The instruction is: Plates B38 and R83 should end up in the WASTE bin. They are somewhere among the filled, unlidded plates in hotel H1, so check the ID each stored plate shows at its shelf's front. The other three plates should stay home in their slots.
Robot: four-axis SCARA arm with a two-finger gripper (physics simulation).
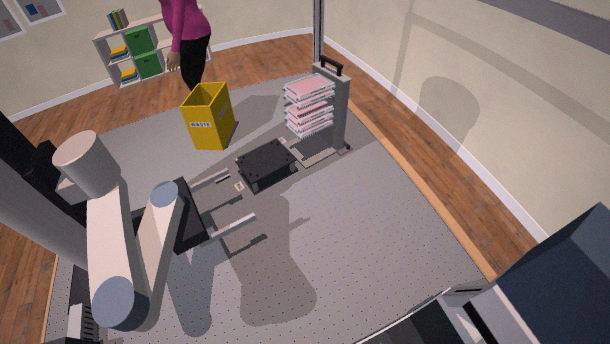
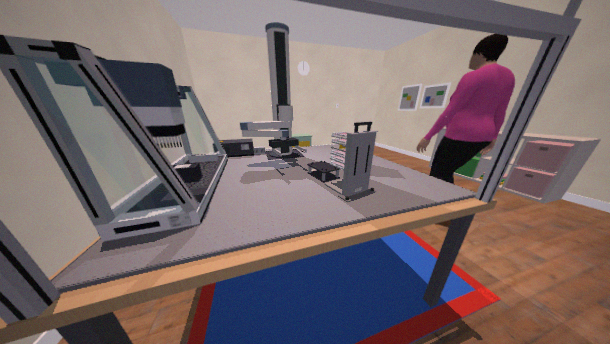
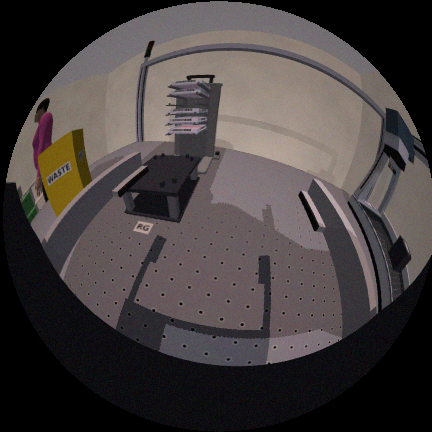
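Where they show: gripper, fingertip midpoint: (image 1: pixel 240 191) (image 2: pixel 293 152) (image 3: pixel 222 167); arm's base at its link origin: (image 2: pixel 283 155).
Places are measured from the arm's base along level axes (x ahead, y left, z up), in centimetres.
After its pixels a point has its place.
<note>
Hotel H1 (image 1: pixel 341 112) @(x 82.6, y 11.7, z 18.4 cm) (image 2: pixel 358 170) @(x 83.7, y 17.8, z 13.3 cm) (image 3: pixel 213 120) @(x 81.9, y 12.2, z 15.3 cm) is a grey upright rack at the back of the bench. Five pinkish unlidded plates lie flat on its shelves: two upper plates (image 3: pixel 188 85) @(x 71.2, y 16.1, z 26.6 cm) (image 3: pixel 189 93) @(x 70.2, y 14.9, z 23.8 cm), then a gap, then three lower plates (image 3: pixel 188 111) @(x 68.4, y 13.7, z 18.4 cm) (image 3: pixel 187 120) @(x 68.5, y 13.9, z 15.9 cm) (image 3: pixel 186 130) @(x 68.4, y 14.0, z 13.2 cm). Their front labels are too small to read, so I cannot tell which are B38 and R83. The yellow WASTE bin (image 1: pixel 206 137) @(x 40.3, y 31.9, z 7.7 cm) (image 3: pixel 66 192) @(x 40.3, y 31.9, z 8.0 cm) stands left of the hotel. My gripper (image 1: pixel 239 197) @(x 47.0, y -2.1, z 14.0 cm) (image 3: pixel 222 167) @(x 47.0, y -2.1, z 14.0 cm) is open and empty, short of the black stand and hotel, its fingers pointing towards them.
A low black stand (image 1: pixel 266 157) @(x 57.8, y 13.2, z 7.3 cm) (image 2: pixel 323 167) @(x 59.6, y 11.9, z 7.3 cm) (image 3: pixel 167 175) @(x 54.6, y 9.6, z 7.3 cm) stands between my gripper and the hotel, with an RG tag (image 1: pixel 239 186) @(x 46.9, y 10.4, z 1.3 cm) (image 3: pixel 143 227) @(x 46.8, y 10.2, z 1.3 cm) beside it. A framed machine with a dark blue head (image 1: pixel 565 270) @(x 69.8, y -48.7, z 47.5 cm) (image 2: pixel 145 85) @(x 77.8, y -51.3, z 44.6 cm) stands at the bench's other side. A person (image 1: pixel 187 30) (image 2: pixel 480 105) stands behind the bin.
</note>
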